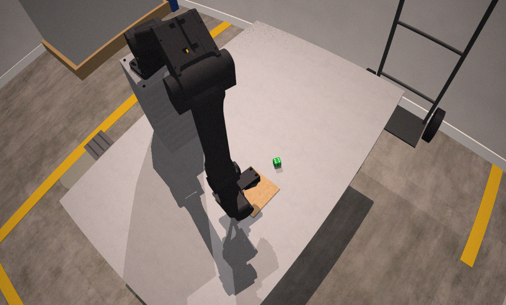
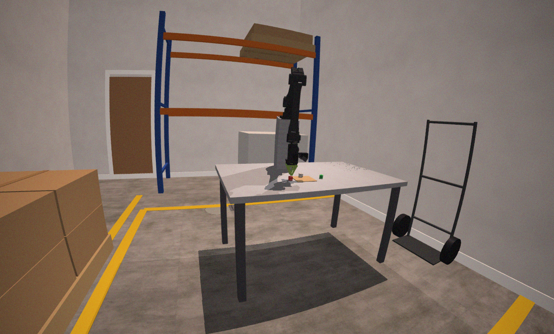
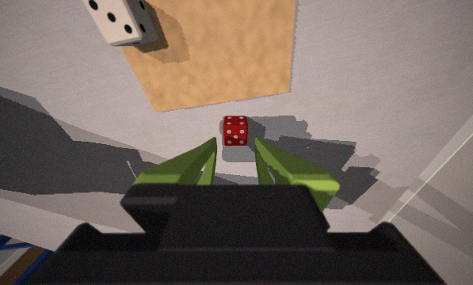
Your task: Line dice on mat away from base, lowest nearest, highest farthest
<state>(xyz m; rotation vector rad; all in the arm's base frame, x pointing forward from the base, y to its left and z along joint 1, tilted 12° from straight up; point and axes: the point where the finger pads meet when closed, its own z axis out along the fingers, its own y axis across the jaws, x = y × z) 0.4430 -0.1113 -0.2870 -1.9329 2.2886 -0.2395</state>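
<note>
The red die lies 30 mm below my hand. The rest, counted from my hand: green die: 240 mm to the left, 30 mm below, 10 mm behind; tan mat: 100 mm to the left, 40 mm below, 10 mm behind; white die: 100 mm to the left, 60 mm behind, 30 mm below.
</note>
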